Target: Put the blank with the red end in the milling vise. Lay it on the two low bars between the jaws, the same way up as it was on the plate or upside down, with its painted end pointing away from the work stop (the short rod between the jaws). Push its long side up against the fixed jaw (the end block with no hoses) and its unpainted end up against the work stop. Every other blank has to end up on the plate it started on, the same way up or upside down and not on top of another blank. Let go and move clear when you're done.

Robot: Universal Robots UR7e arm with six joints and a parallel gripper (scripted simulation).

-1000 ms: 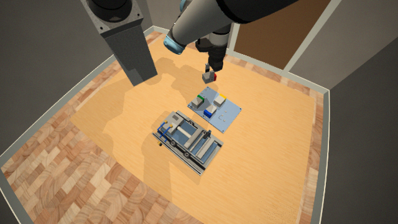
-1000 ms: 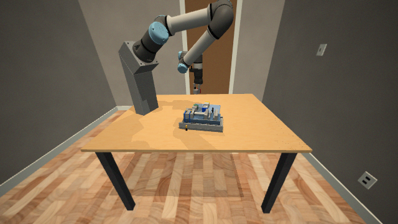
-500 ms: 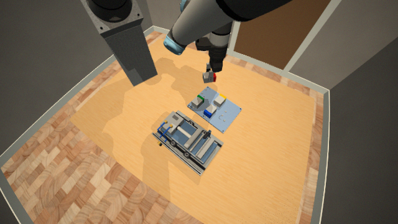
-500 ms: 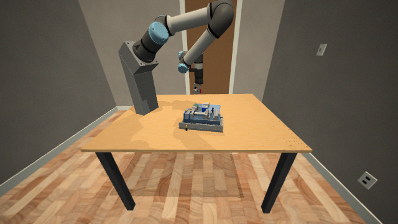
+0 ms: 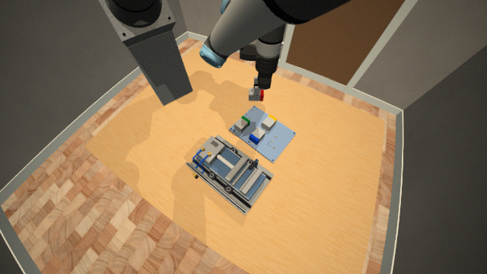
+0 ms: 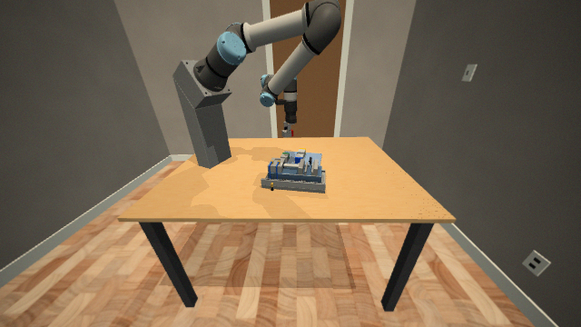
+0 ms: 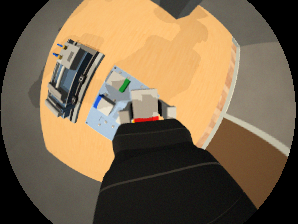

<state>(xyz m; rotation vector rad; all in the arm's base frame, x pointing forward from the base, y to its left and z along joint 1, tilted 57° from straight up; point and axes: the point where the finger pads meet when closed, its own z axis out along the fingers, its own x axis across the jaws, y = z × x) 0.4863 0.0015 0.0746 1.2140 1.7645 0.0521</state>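
Now: hand 20 mm above the red-ended blank. From my hand the other things lie so: green-ended blank: 140 mm below, 70 mm to the right, 50 mm behind; then yellow-ended blank: 140 mm below, 70 mm ahead, 50 mm to the right; then blue-ended blank: 140 mm below, 130 mm to the right, 20 mm ahead.
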